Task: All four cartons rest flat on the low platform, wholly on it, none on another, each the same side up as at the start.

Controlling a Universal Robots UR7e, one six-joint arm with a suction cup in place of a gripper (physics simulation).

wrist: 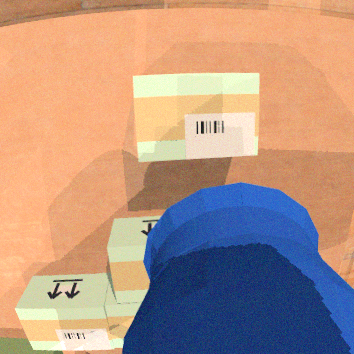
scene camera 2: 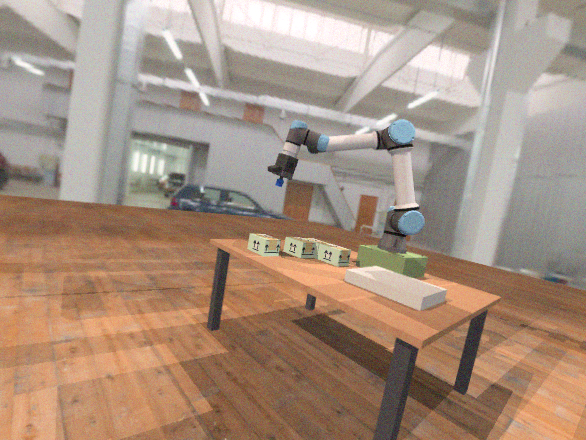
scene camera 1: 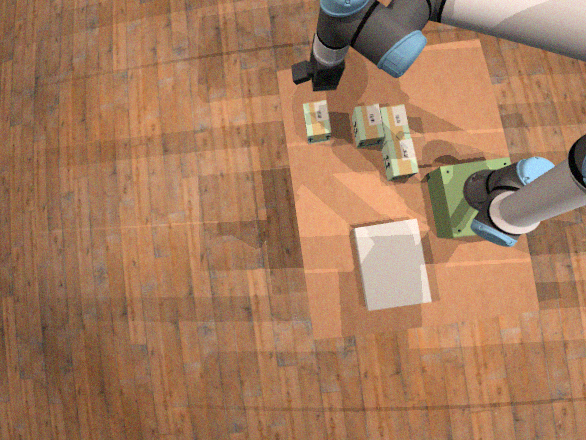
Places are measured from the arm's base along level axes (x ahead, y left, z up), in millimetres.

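Pixels of known places: hand at its tool point: (wrist: pixel 232 263) (scene camera 2: pixel 278 186); arm's base at its link origin: (scene camera 2: pixel 391 250) (scene camera 1: pixel 484 191).
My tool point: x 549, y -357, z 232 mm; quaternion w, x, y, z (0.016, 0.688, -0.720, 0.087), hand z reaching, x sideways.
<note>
Ahead of a thing's pixels: the offset from my tool point to its middle. Level surfaces: height alone.
My suction cup (scene camera 2: pixel 279 182) (wrist: pixel 235 210) is blue, bears no carton and hangs high above the table's far left part. One pale green and tan carton @(dx +1, dy -37, dz -299 mm) (scene camera 1: pixel 317 121) (scene camera 2: pixel 264 245) (wrist: pixel 196 117) lies flat on the table, apart from the others. A second carton @(dx -199, dy +16, dz -299 mm) (scene camera 1: pixel 368 126) (scene camera 2: pixel 300 247) (wrist: pixel 129 275) stands close beside a third carton @(dx -295, dy +37, dz -299 mm) (scene camera 1: pixel 395 120) (wrist: pixel 117 317). A fourth carton @(dx -296, dy +176, dz -299 mm) (scene camera 1: pixel 400 159) (scene camera 2: pixel 333 254) (wrist: pixel 62 312) stands at the third's end. Whether these touch is unclear. The low white platform @(dx -196, dy +575, dz -316 mm) (scene camera 1: pixel 395 265) (scene camera 2: pixel 387 285) bears no carton. The cup hides part of the cluster in the wrist view.
The arm's green base block (scene camera 1: pixel 452 200) (scene camera 2: pixel 390 260) stands on the table @(dz -340 mm) (scene camera 1: pixel 325 300) (scene camera 2: pixel 330 291), beside the platform and near the fourth carton. The arm reaches from it over the table's far side. The lone carton lies near the table's left edge in the scene camera 1 view.
</note>
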